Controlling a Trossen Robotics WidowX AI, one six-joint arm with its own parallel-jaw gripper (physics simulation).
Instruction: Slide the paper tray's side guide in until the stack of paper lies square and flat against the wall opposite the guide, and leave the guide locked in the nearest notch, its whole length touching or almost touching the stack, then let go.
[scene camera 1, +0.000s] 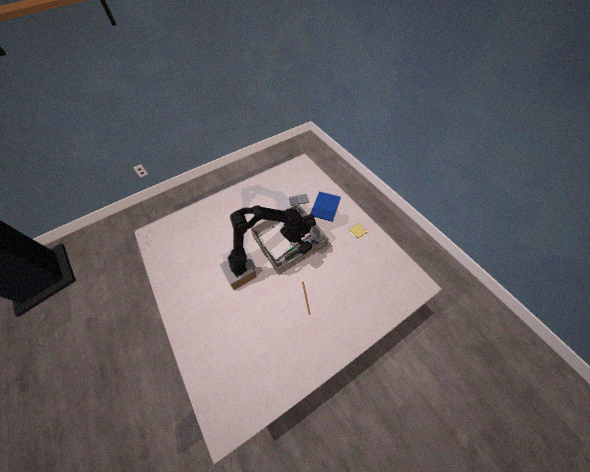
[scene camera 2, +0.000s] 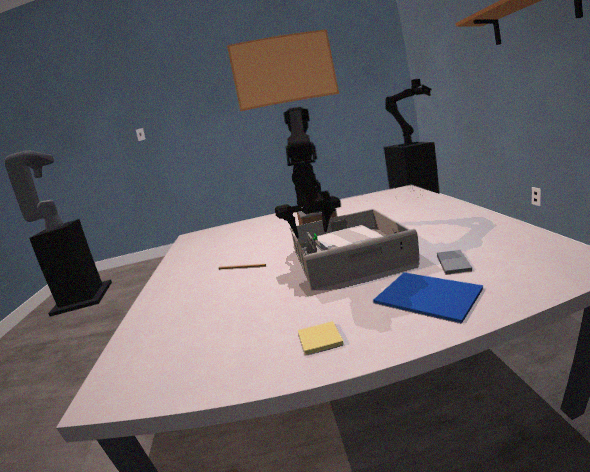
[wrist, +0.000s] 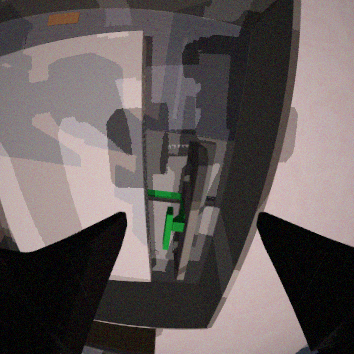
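Seen in the pictures: gripper, between the fingertips: (scene camera 1: 296, 247) (scene camera 2: 311, 235) (wrist: 192, 219); arm's base, origin of its link: (scene camera 1: 238, 269).
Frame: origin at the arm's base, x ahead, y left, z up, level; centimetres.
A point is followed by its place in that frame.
The grey paper tray (scene camera 1: 304, 260) @[y -15.3, x 31.2, z -6.8 cm] (scene camera 2: 362, 263) @[y -3.4, x 49.9, z -4.1 cm] (wrist: 265, 100) @[y -15.5, x 38.4, z -2.0 cm] stands on the table. The white stack of paper (scene camera 1: 274, 242) @[y 2.7, x 25.2, z -4.2 cm] (scene camera 2: 350, 236) @[y 3.2, x 28.1, z -4.2 cm] (wrist: 100, 200) @[y -2.2, x 29.8, z -4.2 cm] lies in it, left of the guide in the wrist view. The dark side guide (wrist: 194, 190) @[y -10.3, x 32.4, z -0.4 cm] stands upright, apart from the stack's near edge, with a strip of tray floor between them. Its green latch parts (scene camera 2: 315, 237) @[y -8.9, x 30.3, z -0.6 cm] (wrist: 168, 230) @[y -8.6, x 29.5, z -0.2 cm] show on the stack side. My gripper (scene camera 2: 311, 233) @[y -10.1, x 30.8, z 0.6 cm] (wrist: 192, 219) @[y -10.1, x 30.8, z 0.6 cm] is open and empty, low over the tray. In the wrist view one fingertip is over the paper, the other over the tray's right wall. Shadows obscure the opposite wall.
A blue book (scene camera 1: 326, 206) @[y 3.3, x 68.1, z -7.5 cm] (scene camera 2: 429, 297) @[y 3.0, x 69.9, z -7.5 cm], a grey block (scene camera 1: 299, 200) @[y 18.6, x 58.4, z -7.3 cm] (scene camera 2: 454, 261) @[y 19.1, x 59.7, z -7.3 cm] and a yellow pad (scene camera 1: 358, 230) @[y -22.7, x 69.1, z -7.3 cm] (scene camera 2: 320, 338) @[y -22.8, x 70.2, z -7.3 cm] lie beyond the tray from the arm's base. A brown stick (scene camera 1: 306, 298) @[y -32.5, x 17.7, z -7.8 cm] (scene camera 2: 242, 266) @[y -31.7, x 18.3, z -7.8 cm] lies off the guide side.
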